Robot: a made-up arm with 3 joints. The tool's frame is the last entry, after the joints.
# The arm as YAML. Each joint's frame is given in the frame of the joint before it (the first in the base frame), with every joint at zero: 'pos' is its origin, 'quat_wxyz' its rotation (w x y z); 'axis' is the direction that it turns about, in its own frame. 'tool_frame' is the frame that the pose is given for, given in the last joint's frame.
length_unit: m
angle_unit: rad
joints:
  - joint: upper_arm
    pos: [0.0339, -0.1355, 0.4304]
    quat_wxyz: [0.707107, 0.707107, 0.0, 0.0]
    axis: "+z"
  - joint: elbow
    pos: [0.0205, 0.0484, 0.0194]
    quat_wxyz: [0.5, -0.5, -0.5, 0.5]
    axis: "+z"
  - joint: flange
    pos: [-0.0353, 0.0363, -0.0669]
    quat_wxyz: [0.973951, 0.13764, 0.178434, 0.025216]
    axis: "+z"
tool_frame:
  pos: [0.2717, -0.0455, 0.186]
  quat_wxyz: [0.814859, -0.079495, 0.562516, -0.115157]
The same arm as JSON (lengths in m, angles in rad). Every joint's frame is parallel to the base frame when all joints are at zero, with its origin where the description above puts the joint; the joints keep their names.
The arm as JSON. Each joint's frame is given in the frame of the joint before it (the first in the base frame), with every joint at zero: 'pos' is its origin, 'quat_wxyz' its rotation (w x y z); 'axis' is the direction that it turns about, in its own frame. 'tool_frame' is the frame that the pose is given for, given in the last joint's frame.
{
  "length_unit": "m",
  "angle_unit": "rad",
  "joints": [
    {
      "joint": "upper_arm",
      "pos": [
        0.0339,
        -0.1355,
        0.4304
      ],
      "quat_wxyz": [
        1.0,
        0.0,
        0.0,
        0.0
      ],
      "axis": "-y"
    },
    {
      "joint": "elbow",
      "pos": [
        0.0205,
        -0.0194,
        0.0484
      ],
      "quat_wxyz": [
        1.0,
        0.0,
        0.0,
        0.0
      ],
      "axis": "-x"
    },
    {
      "joint": "flange",
      "pos": [
        0.0669,
        0.0363,
        -0.0353
      ],
      "quat_wxyz": [
        1.0,
        0.0,
        0.0,
        0.0
      ],
      "axis": [
        -0.898433,
        -0.25911,
        0.354513
      ]
    }
  ],
  "tool_frame": {
    "pos": [
      -0.062,
      -0.0652,
      0.32
    ],
    "quat_wxyz": [
      1.0,
      0.000001,
      0.000001,
      0.0
    ]
  }
}

